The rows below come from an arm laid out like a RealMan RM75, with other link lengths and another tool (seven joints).
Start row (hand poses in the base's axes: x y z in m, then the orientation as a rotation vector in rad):
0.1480, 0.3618, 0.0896, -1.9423, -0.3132, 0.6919
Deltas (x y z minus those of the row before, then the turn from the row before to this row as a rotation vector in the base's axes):
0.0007, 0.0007, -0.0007, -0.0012, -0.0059, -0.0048
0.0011, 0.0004, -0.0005, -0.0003, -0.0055, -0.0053
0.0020, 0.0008, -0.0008, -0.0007, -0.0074, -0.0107
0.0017, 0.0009, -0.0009, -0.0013, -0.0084, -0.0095
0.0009, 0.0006, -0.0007, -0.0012, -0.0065, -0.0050
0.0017, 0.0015, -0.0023, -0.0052, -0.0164, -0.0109
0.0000, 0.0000, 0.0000, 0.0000, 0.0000, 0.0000
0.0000, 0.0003, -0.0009, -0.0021, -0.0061, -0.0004
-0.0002, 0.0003, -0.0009, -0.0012, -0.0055, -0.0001
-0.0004, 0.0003, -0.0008, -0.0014, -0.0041, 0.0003
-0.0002, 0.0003, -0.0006, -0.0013, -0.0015, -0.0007
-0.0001, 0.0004, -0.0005, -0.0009, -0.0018, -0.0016
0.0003, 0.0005, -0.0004, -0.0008, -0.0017, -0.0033
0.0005, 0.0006, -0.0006, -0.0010, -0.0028, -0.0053
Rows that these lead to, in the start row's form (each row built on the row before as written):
0.1487, 0.3625, 0.0889, -1.9460, -0.3117, 0.6835
0.1498, 0.3629, 0.0884, -1.9486, -0.3097, 0.6749
0.1518, 0.3637, 0.0876, -1.9525, -0.3034, 0.6611
0.1535, 0.3646, 0.0867, -1.9573, -0.2988, 0.6472
0.1544, 0.3652, 0.0860, -1.9611, -0.2975, 0.6380
0.1561, 0.3667, 0.0837, -1.9725, -0.2953, 0.6165
0.1561, 0.3667, 0.0837, -1.9725, -0.2953, 0.6165
0.1561, 0.3670, 0.0828, -1.9767, -0.2981, 0.6109
0.1559, 0.3673, 0.0819, -1.9798, -0.3011, 0.6058
0.1555, 0.3676, 0.0811, -1.9826, -0.3036, 0.6024
0.1553, 0.3679, 0.0805, -1.9844, -0.3035, 0.6008
0.1552, 0.3683, 0.0800, -1.9860, -0.3028, 0.5983
0.1555, 0.3688, 0.0796, -1.9875, -0.3003, 0.5947
0.1560, 0.3694, 0.0790, -1.9897, -0.2964, 0.5888

